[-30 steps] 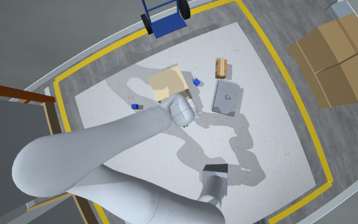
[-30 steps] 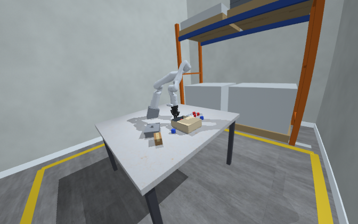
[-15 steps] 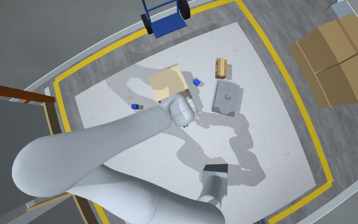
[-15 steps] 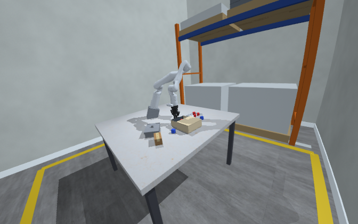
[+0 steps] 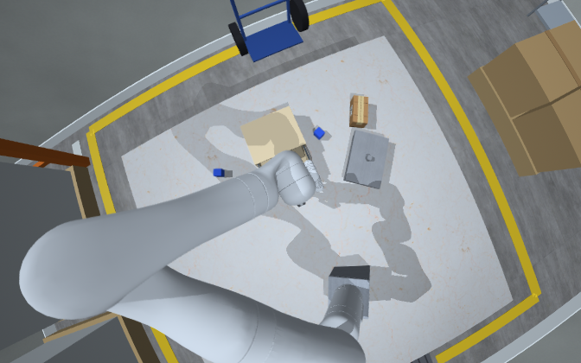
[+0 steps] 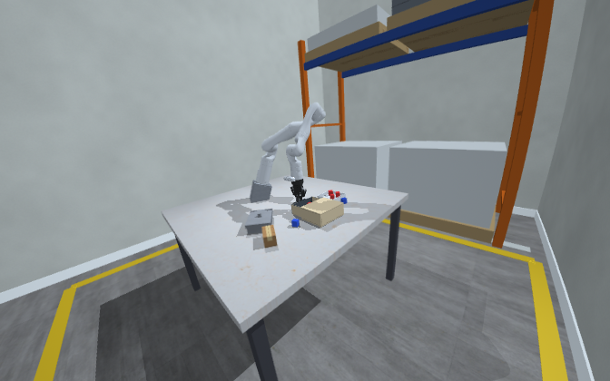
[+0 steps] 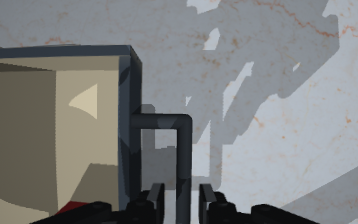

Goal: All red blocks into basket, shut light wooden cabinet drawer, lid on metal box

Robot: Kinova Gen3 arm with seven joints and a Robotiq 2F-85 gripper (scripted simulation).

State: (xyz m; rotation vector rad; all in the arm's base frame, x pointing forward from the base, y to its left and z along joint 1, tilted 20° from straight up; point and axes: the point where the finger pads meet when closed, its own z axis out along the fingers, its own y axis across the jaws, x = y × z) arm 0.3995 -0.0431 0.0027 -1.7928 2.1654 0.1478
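Right now my hand is 80 mm short of the drawer, 30 mm above it and 10 mm to the left of it. Also, from my hand: basket: 250 mm to the left, 80 mm ahead, 50 mm below; then light wooden cabinet: 140 mm ahead, 30 mm below, 20 mm to the right; then lid: 280 mm to the right, 50 mm behind, 10 mm below.
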